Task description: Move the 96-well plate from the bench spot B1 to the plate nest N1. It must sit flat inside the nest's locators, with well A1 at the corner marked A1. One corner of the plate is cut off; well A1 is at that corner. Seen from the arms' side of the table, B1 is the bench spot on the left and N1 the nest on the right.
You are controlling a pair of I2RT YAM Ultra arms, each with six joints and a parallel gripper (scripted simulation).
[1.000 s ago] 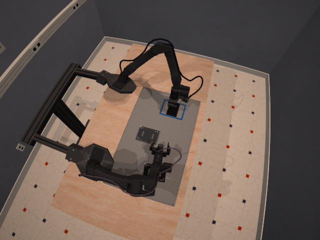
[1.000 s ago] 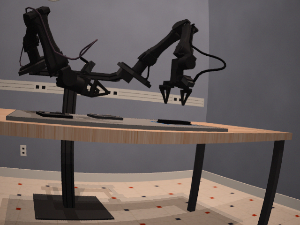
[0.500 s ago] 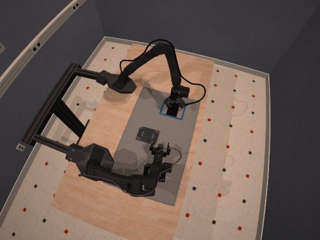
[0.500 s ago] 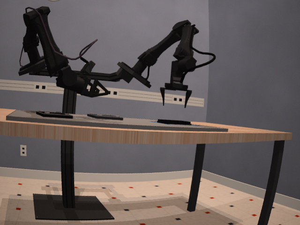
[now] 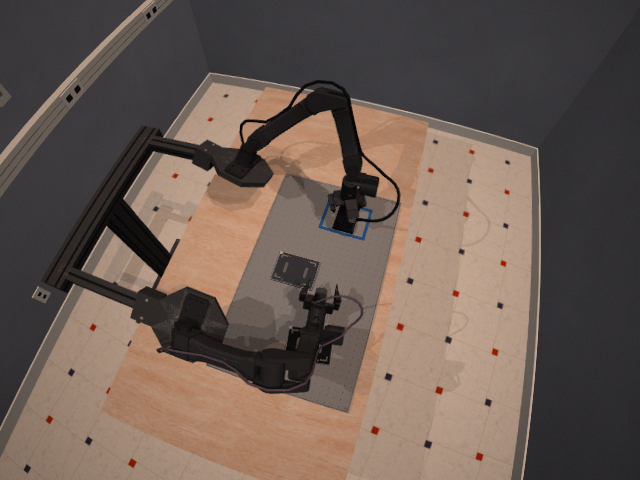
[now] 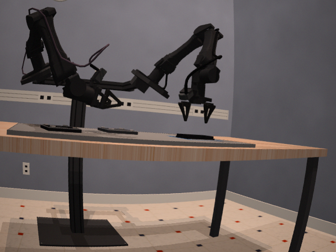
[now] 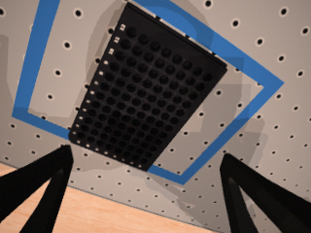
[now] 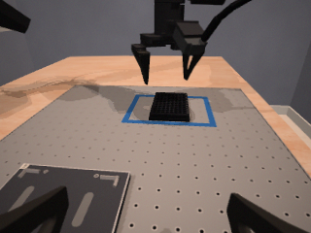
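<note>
My left gripper is now 60 mm above the 96-well plate and 10 mm short of it. Also, from my left hand: A1 label 490 mm to the right, 120 mm behind, 60 mm below; then black plate nest 540 mm to the right, 70 mm below, 40 mm behind.
</note>
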